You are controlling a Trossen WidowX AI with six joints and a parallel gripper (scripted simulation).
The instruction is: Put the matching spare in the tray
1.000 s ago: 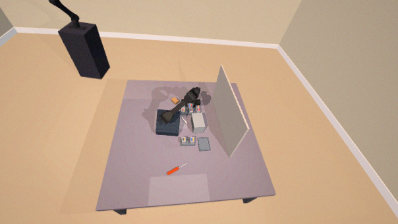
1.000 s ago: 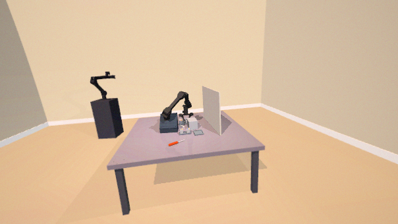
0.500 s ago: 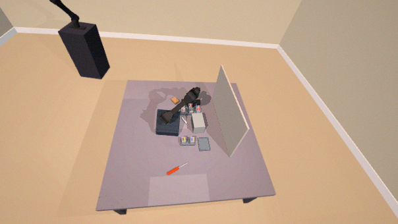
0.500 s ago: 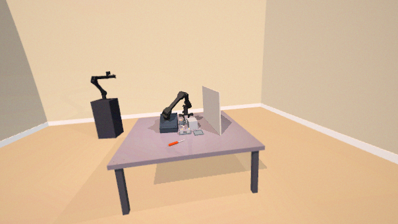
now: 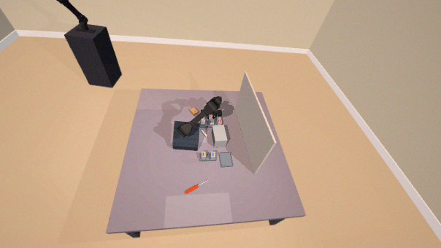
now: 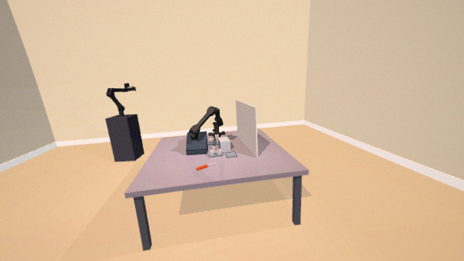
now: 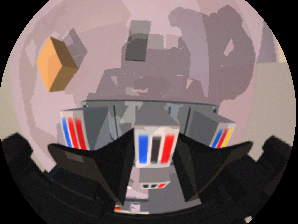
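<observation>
The grey tray lies 390 mm to the right of my gripper tip, 170 mm ahead of it and 20 mm below it. From my gripper tip the other things lie so: mounted unit: 190 mm to the right, 90 mm ahead, 30 mm above; orange block: 170 mm behind, 70 mm to the left; pale panel: 320 mm ahead, 210 mm above, 150 mm to the right.
</observation>
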